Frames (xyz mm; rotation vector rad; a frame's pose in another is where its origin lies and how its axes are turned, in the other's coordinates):
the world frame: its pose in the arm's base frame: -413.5 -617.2 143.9 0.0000 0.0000 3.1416
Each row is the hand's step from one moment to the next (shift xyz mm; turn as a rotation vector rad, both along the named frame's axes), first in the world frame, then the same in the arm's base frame.
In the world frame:
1: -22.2 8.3 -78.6 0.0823 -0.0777 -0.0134
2: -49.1 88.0 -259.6 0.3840 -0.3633 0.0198
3: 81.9 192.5 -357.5 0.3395 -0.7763 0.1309
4: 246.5 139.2 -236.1 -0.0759 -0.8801 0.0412
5: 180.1 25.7 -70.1 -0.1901 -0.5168 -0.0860
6: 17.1 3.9 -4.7 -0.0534 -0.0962 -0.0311
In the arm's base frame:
1: 22.2 -8.3 -78.6 -0.0823 0.0777 -0.0134
2: 49.1 -88.0 -259.6 -0.3840 0.3633 0.0198
3: -81.9 -192.5 -357.5 -0.3395 0.7763 0.1309
4: -246.5 -139.2 -236.1 0.0759 0.8801 0.0412
5: -180.1 -25.7 -70.1 0.1901 0.5168 -0.0860
6: -17.1 -3.9 -4.7 0.0534 0.0962 -0.0311

